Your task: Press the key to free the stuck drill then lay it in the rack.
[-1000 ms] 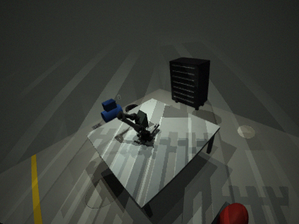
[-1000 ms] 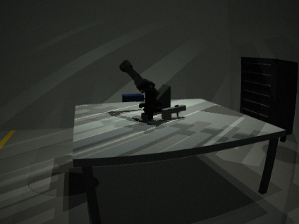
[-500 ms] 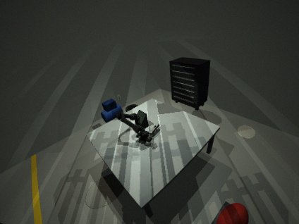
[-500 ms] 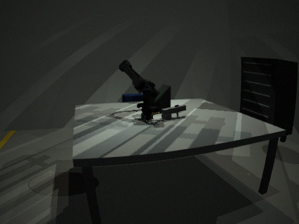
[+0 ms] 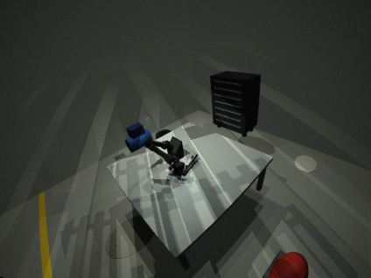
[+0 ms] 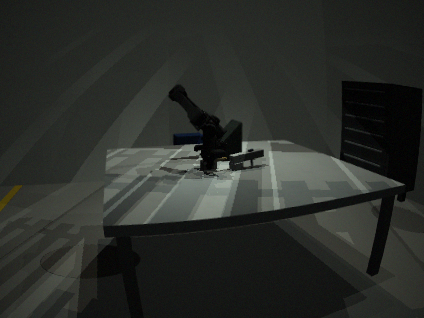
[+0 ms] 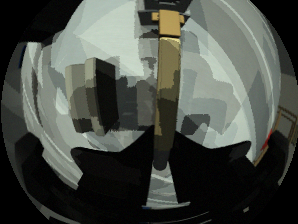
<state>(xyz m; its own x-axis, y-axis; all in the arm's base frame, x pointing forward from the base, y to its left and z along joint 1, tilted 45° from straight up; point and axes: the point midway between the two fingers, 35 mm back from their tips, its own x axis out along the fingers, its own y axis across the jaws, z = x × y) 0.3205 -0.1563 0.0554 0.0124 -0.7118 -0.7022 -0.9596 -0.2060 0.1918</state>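
Right now the drill is 10 mm behind my gripper tip, 40 mm to the left of it and 40 mm above it. From my gripper tip the other things lie so: small dark block 80 mm behind, 20 mm to the left.
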